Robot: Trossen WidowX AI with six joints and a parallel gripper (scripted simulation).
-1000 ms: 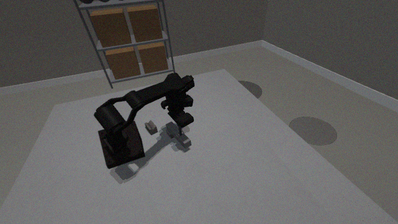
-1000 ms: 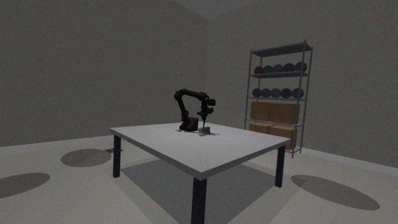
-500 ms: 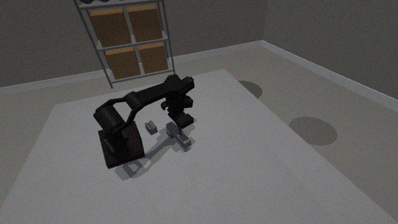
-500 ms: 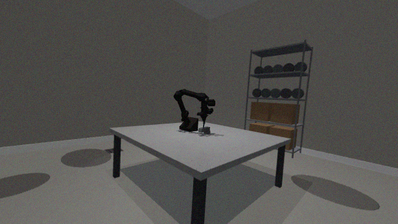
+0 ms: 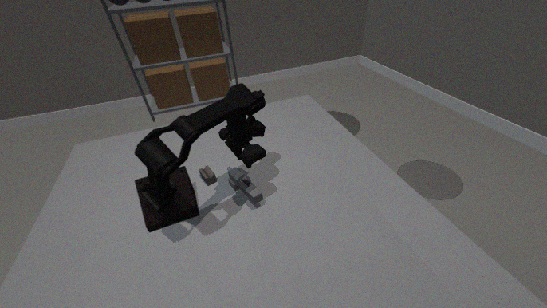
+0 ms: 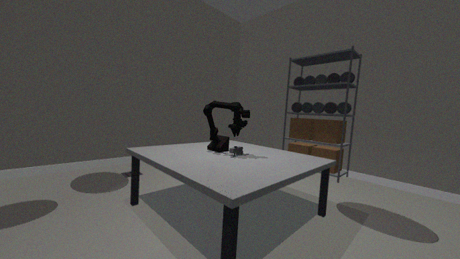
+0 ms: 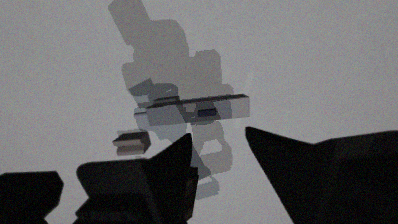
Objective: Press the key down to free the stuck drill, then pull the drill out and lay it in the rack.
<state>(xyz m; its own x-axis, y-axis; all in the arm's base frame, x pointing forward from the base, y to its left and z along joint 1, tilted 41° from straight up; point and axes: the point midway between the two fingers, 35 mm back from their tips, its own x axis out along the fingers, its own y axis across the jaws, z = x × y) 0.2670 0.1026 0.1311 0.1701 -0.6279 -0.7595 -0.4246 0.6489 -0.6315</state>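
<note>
My gripper tip is now 120 mm above the drill, 80 mm to the right of it and 40 mm past it. Round my gripper tip: grey holder block: 120 mm below, 30 mm to the left, 20 mm behind; then rack: 160 mm behind, 150 mm below, 140 mm to the left; then blue key: 120 mm below, 10 mm behind.
</note>
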